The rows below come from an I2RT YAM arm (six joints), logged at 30 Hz.
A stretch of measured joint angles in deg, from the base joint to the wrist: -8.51 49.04 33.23 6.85 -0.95 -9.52; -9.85 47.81 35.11 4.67 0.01 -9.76; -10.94 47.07 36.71 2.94 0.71 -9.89; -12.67 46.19 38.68 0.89 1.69 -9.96; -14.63 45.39 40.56 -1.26 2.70 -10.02; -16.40 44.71 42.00 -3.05 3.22 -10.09; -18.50 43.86 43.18 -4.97 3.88 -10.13; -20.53 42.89 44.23 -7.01 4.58 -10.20; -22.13 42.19 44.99 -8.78 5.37 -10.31; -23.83 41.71 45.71 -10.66 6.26 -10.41
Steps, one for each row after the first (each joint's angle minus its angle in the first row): -1.34 -1.23 1.88 -2.18 0.96 -0.24; -2.43 -1.97 3.48 -3.91 1.66 -0.37; -4.16 -2.85 5.45 -5.96 2.64 -0.44; -6.12 -3.65 7.33 -8.11 3.65 -0.50; -7.89 -4.33 8.77 -9.90 4.17 -0.57; -9.99 -5.18 9.95 -11.82 4.83 -0.61; -12.02 -6.15 11.00 -13.86 5.53 -0.68; -13.62 -6.85 11.76 -15.63 6.32 -0.79; -15.32 -7.33 12.48 -17.51 7.21 -0.89
